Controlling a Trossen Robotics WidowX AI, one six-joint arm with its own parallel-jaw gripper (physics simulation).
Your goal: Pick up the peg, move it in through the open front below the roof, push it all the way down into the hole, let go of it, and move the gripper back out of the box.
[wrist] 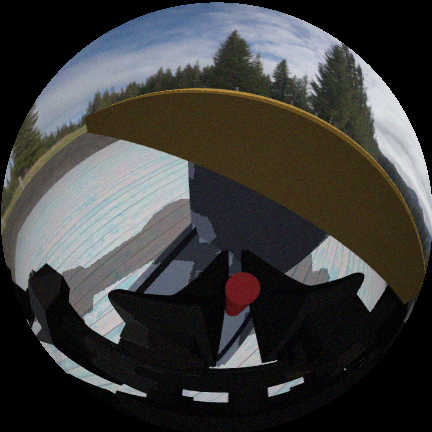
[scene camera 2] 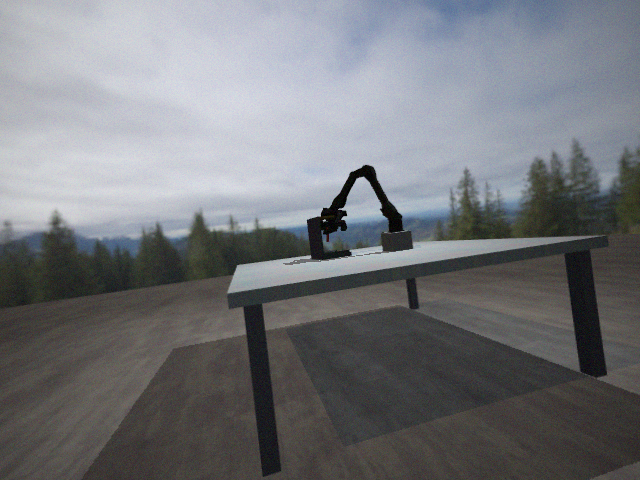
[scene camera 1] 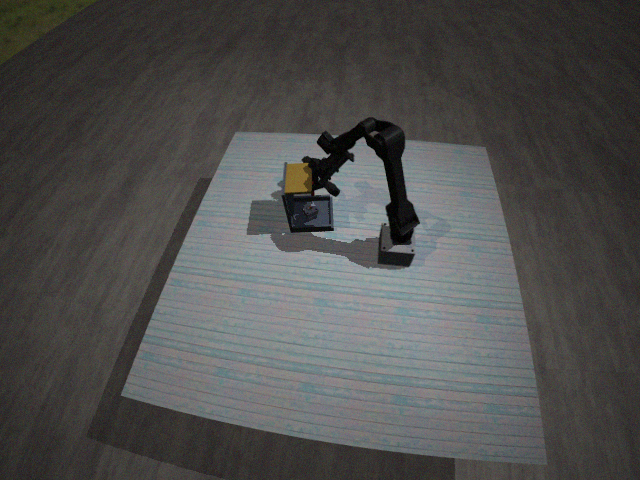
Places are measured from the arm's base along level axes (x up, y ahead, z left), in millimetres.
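Pixels of known places: gripper, fingertip midpoint: (wrist: 234,255) (scene camera 2: 324,234); arm's base at its link origin: (scene camera 2: 396,231) (scene camera 1: 400,236).
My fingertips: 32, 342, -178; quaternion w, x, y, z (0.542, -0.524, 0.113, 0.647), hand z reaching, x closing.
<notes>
For each thing: its top centre in the pictures, then the offset to it from my fingertips, as dx, dy, dz. "pt": a spot on its surface instead. Level surfaces: height alone.
- yellow roof at its top centre: (wrist: 218,90) (scene camera 1: 307,176) (scene camera 2: 326,216) +93, -18, +11
- low-rimmed floor at its surface level: dx -123
- red peg at its top centre: (wrist: 256,291) (scene camera 1: 311,181) (scene camera 2: 326,227) +37, -26, -20
- hole at a spot on its surface: (scene camera 1: 310,210) pt -92, -14, +15
- striped table top at its surface level: dx -131
The box has a yellow roof (scene camera 1: 298,178) (wrist: 280,145), a dark back wall (scene camera 2: 314,238) (wrist: 235,210) and a low-rimmed floor (scene camera 1: 330,212). My gripper (scene camera 1: 314,185) (scene camera 2: 327,232) (wrist: 234,255) is shut on the red peg (scene camera 1: 312,193) (scene camera 2: 327,238) (wrist: 242,289). It is at the front edge of the roof, and the roof stretches ahead of the fingers in the wrist view. The peg's lower end hangs roughly upright, well above the box floor. The hole (scene camera 1: 310,210) is hard to make out among shadows in scene camera 1 and is hidden in the wrist view.
The box stands on the striped table top (scene camera 1: 330,335) (scene camera 2: 439,258). The arm's grey base (scene camera 1: 396,251) (scene camera 2: 396,240) stands on the open side of the box. The roof edge is close beside the gripper, and the back wall stands beyond the fingers.
</notes>
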